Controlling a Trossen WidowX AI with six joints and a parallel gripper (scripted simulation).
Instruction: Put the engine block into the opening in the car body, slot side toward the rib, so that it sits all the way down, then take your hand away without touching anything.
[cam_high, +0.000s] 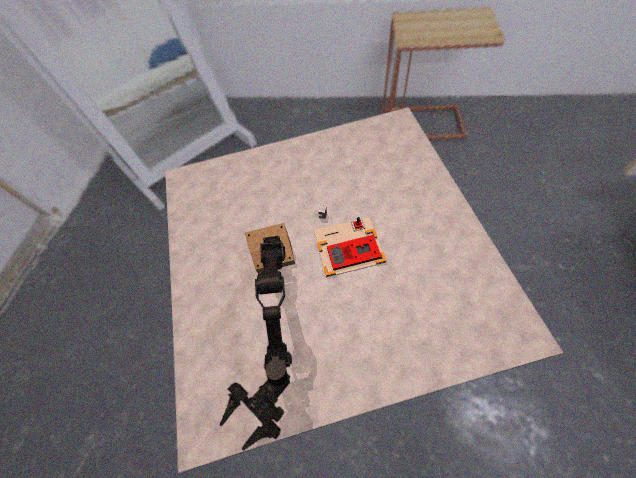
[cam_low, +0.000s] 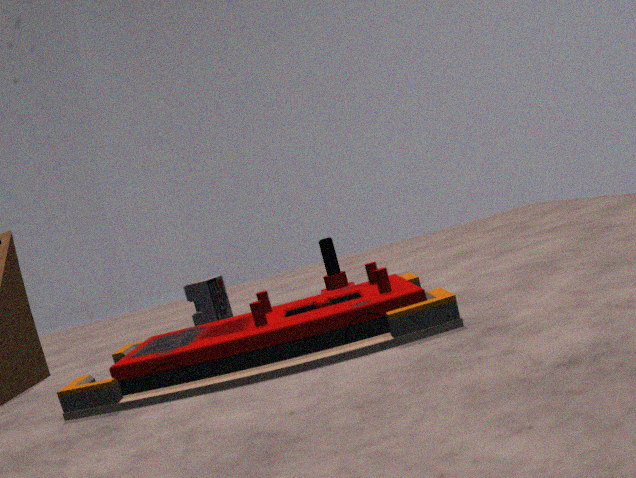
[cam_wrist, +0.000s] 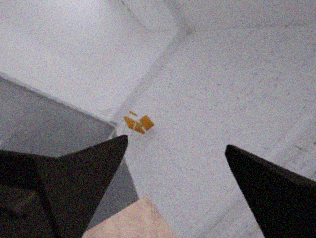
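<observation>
My gripper tip is 37 cm short of the grey engine block, 79 cm to the right of it and 18 cm above it.
</observation>
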